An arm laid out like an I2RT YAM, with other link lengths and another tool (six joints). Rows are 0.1 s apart.
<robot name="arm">
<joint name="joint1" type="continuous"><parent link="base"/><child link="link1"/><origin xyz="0 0 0.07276"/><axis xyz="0 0 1"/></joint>
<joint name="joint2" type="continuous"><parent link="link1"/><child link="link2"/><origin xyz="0.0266 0.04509 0.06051"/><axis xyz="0 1 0"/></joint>
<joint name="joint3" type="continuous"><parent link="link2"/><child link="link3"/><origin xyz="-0.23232 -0.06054 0"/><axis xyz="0 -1 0"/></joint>
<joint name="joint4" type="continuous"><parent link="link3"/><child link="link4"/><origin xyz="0.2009 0.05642 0.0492"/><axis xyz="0 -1 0"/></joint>
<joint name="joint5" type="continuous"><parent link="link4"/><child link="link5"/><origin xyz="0.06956 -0.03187 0.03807"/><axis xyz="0 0 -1"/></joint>
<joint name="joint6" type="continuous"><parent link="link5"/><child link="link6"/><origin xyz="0.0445 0 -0.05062"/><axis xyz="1 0 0"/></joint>
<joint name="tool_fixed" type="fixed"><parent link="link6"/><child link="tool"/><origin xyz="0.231 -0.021 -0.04" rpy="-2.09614 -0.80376 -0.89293"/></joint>
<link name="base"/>
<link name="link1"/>
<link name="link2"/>
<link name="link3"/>
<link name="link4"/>
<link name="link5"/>
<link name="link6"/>
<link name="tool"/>
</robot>
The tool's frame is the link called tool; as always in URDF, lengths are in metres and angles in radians. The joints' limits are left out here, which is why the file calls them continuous.
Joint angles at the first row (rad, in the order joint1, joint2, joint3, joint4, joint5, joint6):
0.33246, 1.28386, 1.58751, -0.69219, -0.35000, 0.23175
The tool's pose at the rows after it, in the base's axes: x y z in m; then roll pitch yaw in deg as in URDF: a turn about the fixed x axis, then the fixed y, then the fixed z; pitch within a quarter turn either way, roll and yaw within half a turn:
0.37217 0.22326 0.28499 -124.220 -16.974 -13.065
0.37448 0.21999 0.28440 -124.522 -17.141 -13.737
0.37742 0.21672 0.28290 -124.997 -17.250 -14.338
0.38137 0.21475 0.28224 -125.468 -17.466 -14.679
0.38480 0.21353 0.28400 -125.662 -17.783 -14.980
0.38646 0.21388 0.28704 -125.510 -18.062 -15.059
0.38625 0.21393 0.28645 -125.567 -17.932 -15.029
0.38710 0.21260 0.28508 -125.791 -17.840 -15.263
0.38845 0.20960 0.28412 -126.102 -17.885 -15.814
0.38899 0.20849 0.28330 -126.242 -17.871 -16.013
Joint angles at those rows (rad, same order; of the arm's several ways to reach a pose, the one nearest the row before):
0.33246, 1.28274, 1.58757, -0.69299, -0.33703, 0.23136
0.33246, 1.28308, 1.58747, -0.69292, -0.32254, 0.23099
0.33244, 1.28767, 1.58981, -0.69411, -0.30768, 0.22869
0.33246, 1.29912, 1.59933, -0.69484, -0.29659, 0.22373
0.33243, 1.30979, 1.61420, -0.69713, -0.28860, 0.22068
0.33248, 1.31589, 1.62678, -0.69828, -0.28780, 0.22030
0.33246, 1.31705, 1.62797, -0.70060, -0.28820, 0.22068
0.33244, 1.31895, 1.62792, -0.70208, -0.28251, 0.22068
0.33245, 1.31892, 1.62792, -0.70439, -0.27028, 0.22068
0.33247, 1.31894, 1.62643, -0.70441, -0.26568, 0.22069

